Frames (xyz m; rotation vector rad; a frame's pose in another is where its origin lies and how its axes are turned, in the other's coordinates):
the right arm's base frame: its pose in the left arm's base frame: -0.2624 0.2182 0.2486 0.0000 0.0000 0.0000
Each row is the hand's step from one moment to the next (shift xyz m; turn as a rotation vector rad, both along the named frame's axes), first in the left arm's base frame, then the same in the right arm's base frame.
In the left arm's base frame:
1: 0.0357 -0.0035 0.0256 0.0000 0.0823 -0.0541
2: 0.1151 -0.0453 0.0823 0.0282 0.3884 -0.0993
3: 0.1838 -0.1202 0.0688 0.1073 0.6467 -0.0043
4: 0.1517 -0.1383 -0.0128 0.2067 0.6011 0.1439
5: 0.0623 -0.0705 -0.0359 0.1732 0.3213 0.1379
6: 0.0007 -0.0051 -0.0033 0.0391 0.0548 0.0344
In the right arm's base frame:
1: 0.0357 -0.0035 0.0256 0.0000 0.0823 -0.0541
2: 0.1151 -0.0453 0.0823 0.0282 0.3884 -0.0993
3: 0.1838 -0.1202 0.0688 0.1073 0.6467 -0.0043
4: 0.1517 -0.1383 -0.0128 0.2067 0.6011 0.1439
5: 0.0623 -0.0705 -0.0359 0.1732 0.3213 0.1379
6: 0.0007 -0.0051 -0.0033 0.0391 0.0548 0.0344

